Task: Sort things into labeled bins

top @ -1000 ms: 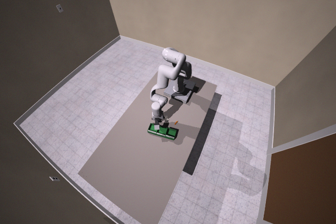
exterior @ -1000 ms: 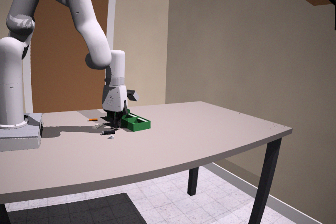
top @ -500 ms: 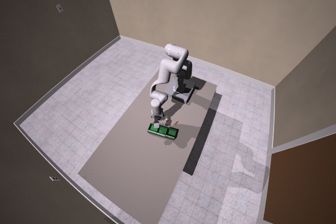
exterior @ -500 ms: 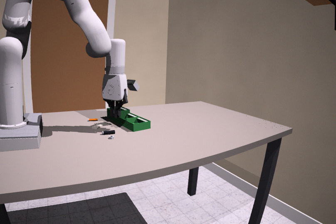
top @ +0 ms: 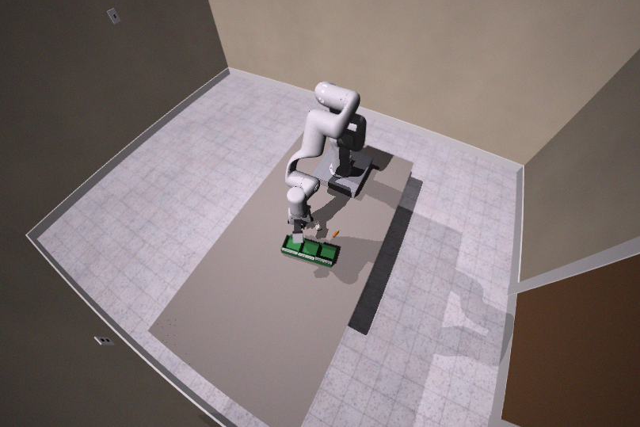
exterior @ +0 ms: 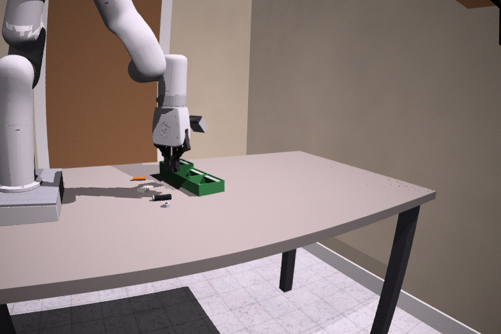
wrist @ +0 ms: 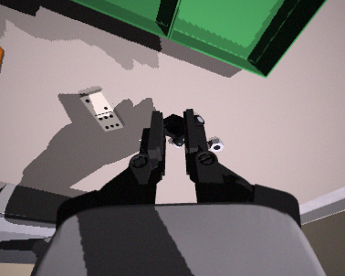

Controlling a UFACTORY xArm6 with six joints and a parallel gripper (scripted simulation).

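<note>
Right now the green three-bin tray is 90 mm to the left of my hand, 70 mm ahead of it and 60 mm below it. From my hand the other things lie so: white domino 80 mm below, 70 mm behind, 40 mm to the left; then black battery 80 mm below, 50 mm to the right, 40 mm behind; then black nut 20 mm below.
</note>
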